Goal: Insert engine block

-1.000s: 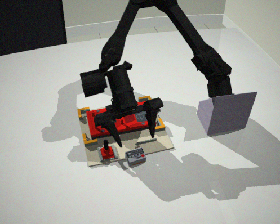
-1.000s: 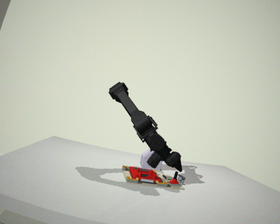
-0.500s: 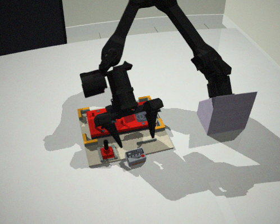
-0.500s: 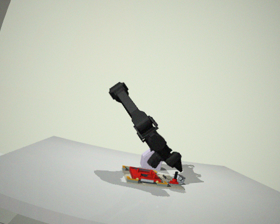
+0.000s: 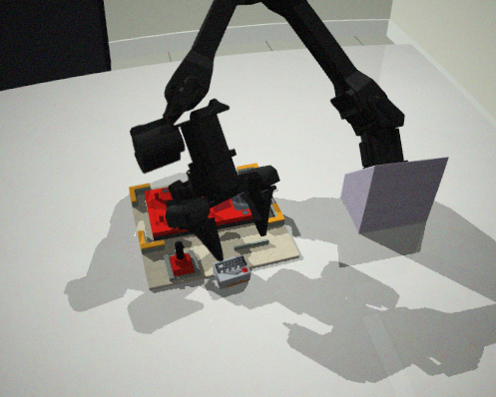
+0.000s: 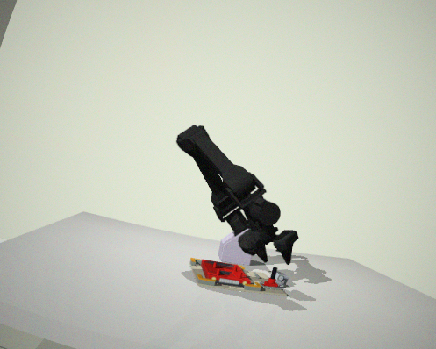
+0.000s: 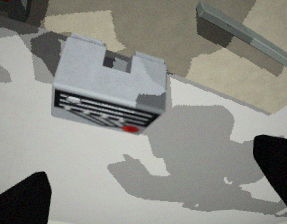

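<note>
My gripper tip is 20 mm short of the engine block, 10 mm to the right of it and 40 mm above it. From my gripper tip the other things lie so: black peg 90 mm ahead, 20 mm to the right, 20 mm below; beige baseplate 50 mm ahead, 120 mm to the right, 50 mm below.
</note>
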